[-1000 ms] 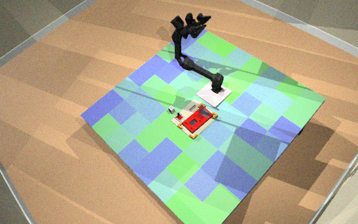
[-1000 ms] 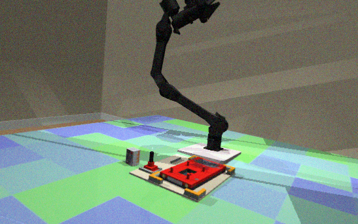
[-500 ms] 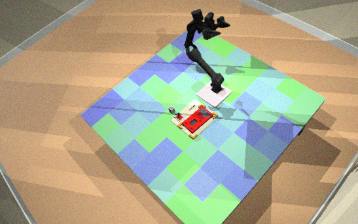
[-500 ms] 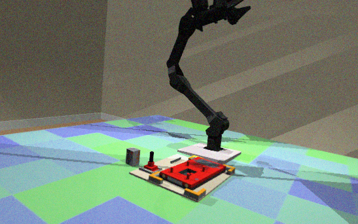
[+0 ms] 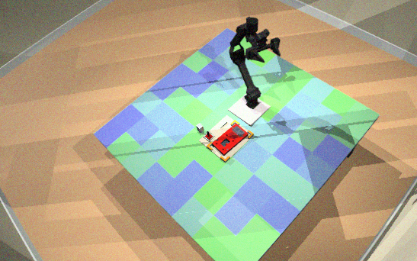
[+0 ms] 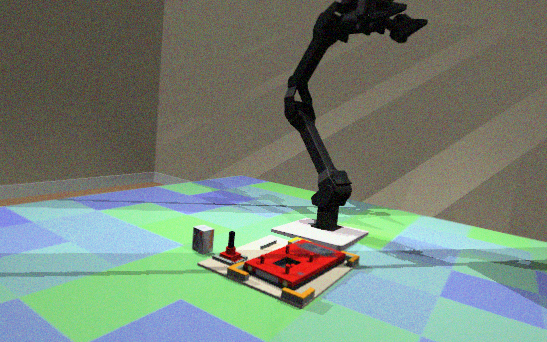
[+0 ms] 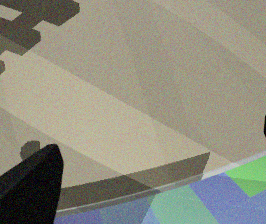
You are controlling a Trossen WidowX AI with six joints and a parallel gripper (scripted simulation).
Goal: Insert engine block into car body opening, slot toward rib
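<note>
Now: the grey engine block 520 mm below my gripper tip, 310 mm ahead of it and 290 mm to the right of it.
</note>
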